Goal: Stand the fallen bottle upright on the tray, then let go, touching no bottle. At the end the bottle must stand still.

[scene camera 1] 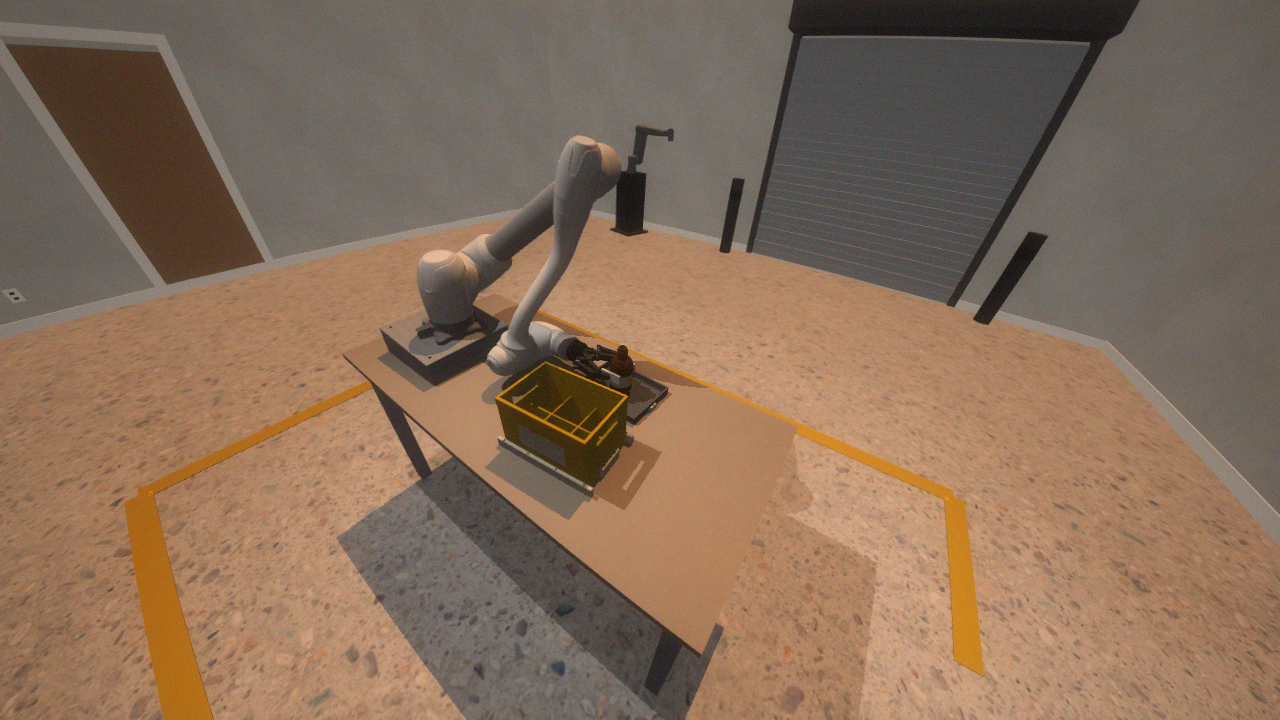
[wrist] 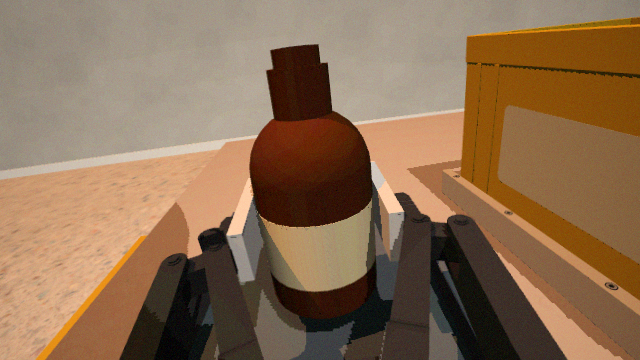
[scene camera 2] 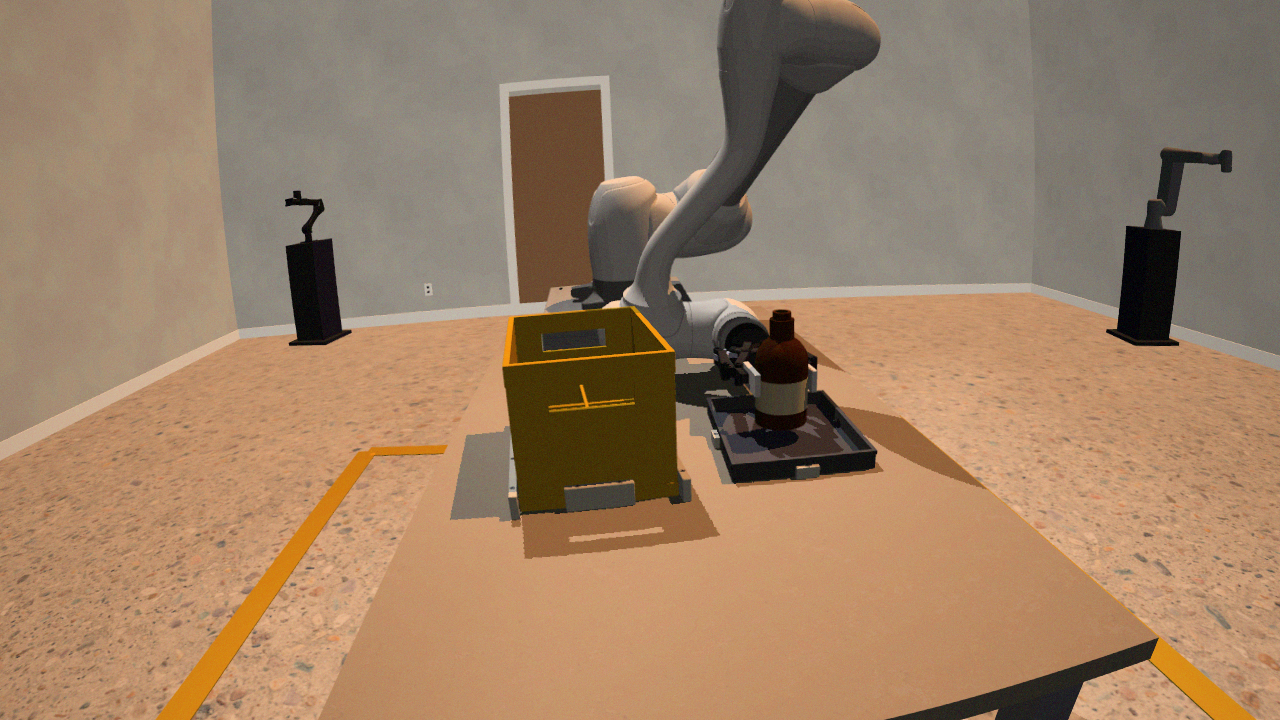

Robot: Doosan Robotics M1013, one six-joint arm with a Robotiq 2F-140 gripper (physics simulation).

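Pixels of known places: gripper, fingertip midpoint: [scene camera 1: 627, 374] [scene camera 2: 786, 383]; arm's base, link origin: [scene camera 1: 455, 325].
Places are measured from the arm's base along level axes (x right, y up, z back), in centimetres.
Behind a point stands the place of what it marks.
Note:
The brown bottle [scene camera 1: 622, 362] {y 4.5, x -28.8, z -61.4 cm} [scene camera 2: 781, 358] {y 3.1, x -29.9, z -62.9 cm} [wrist: 310, 165] {y 3.2, x -29.4, z -56.2 cm} with a cream label stands about upright over the floor of the dark tray [scene camera 1: 644, 412] {y -8.7, x -29.0, z -72.0 cm} [scene camera 2: 769, 469] {y -8.4, x -28.2, z -72.2 cm}, towards its far side in scene view 2. It looks slightly tilted in the wrist view. My gripper [scene camera 1: 621, 371] {y -0.8, x -30.8, z -61.7 cm} [scene camera 2: 782, 376] {y -0.8, x -30.8, z -61.7 cm} [wrist: 313, 188] {y -0.8, x -30.8, z -61.7 cm} is shut on the bottle, its pale pads at both sides around the upper label and the lower shoulder. A dark shadow lies just below the base in scene view 2. I cannot tell whether the base touches the tray floor or hangs slightly above it.
A yellow crate [scene camera 1: 559, 447] {y 1.8, x 2.6, z -74.8 cm} [scene camera 2: 590, 447] {y -2.4, x -7.9, z -79.4 cm} [wrist: 485, 125] {y -0.2, x -16.1, z -72.9 cm} with dividers stands beside the tray, held by pale rails on the table [scene camera 1: 698, 510] {y -9.8, x -16.2, z -103.8 cm} [scene camera 2: 716, 608] {y -9.7, x -22.7, z -98.9 cm}. It is to the right of the bottle in the wrist view. The tray's raised rim surrounds the bottle.

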